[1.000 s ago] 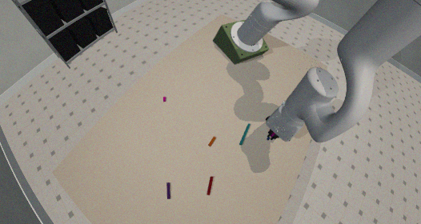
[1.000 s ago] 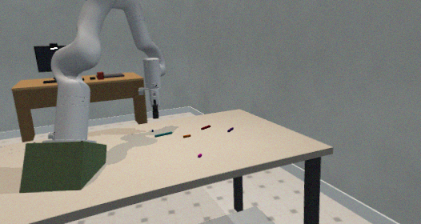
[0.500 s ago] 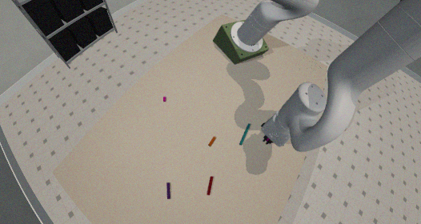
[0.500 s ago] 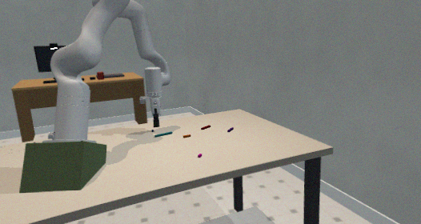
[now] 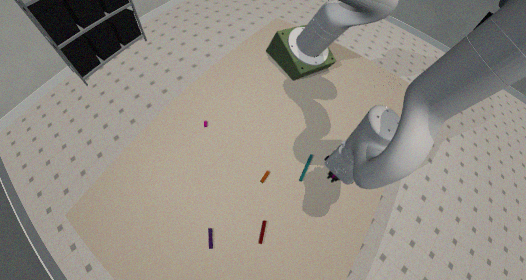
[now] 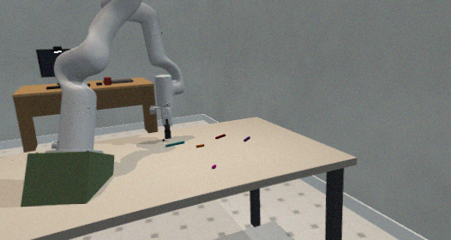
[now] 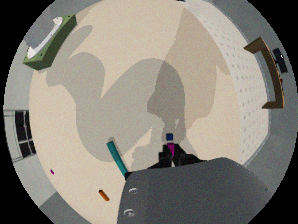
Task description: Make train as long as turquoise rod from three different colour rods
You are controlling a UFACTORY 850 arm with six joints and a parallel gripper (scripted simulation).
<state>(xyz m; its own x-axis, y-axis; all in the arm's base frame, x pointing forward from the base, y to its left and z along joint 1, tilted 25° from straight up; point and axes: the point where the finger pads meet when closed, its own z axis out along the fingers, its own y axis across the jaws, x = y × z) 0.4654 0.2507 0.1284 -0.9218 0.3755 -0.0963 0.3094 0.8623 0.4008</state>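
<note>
Now: hand 2 cm past the blue rod, 1 cm to the right of it and 3 cm above it. Round my hand: red rod 25 cm ahead, 12 cm to the right, 3 cm below; then turquoise rod 9 cm to the right, 3 cm below; then orange rod 9 cm ahead, 20 cm to the right, 3 cm below.
</note>
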